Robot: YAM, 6 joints.
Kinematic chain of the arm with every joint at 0, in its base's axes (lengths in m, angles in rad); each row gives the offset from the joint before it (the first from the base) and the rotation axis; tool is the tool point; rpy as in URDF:
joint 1: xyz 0 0 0.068 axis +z
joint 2: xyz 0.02 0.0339 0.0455 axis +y
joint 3: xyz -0.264 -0.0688 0 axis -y
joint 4: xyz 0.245 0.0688 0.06 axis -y
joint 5: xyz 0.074 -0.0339 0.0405 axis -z
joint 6: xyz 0.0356 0 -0.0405 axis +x
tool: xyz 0 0 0 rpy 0 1.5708 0
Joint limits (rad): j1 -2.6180..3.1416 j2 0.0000..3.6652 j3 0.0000..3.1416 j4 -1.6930..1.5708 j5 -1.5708..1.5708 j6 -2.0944..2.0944
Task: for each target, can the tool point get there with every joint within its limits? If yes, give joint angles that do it. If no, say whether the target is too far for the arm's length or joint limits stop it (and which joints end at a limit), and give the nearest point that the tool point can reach.
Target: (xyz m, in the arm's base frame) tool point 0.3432 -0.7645 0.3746
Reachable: no: too far | nearest point 0.2524 -0.5622 0.3038 | short by 0.233 m
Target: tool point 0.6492 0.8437 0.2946
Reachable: no: too far | nearest point 0.3882 0.5046 0.2204 | short by 0.434 m
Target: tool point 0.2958 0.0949 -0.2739
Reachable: yes | joints 0.2000 3.3718 1.5394 0.7215 -1.2968 -1.4631
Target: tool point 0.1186 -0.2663 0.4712
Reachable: yes | joints -1.1495 1.2849 1.3707 0.1320 0.0198 1.3560
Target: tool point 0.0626 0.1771 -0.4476
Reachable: no: joint limits stop it (at a limit: joint 2) | nearest point 0.0659 0.1866 -0.3768 | short by 0.072 m
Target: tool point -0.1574 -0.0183 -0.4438
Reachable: no: joint limits stop it (at a limit: joint 1, joint 2) | nearest point -0.1728 -0.0059 -0.3718 | short by 0.075 m
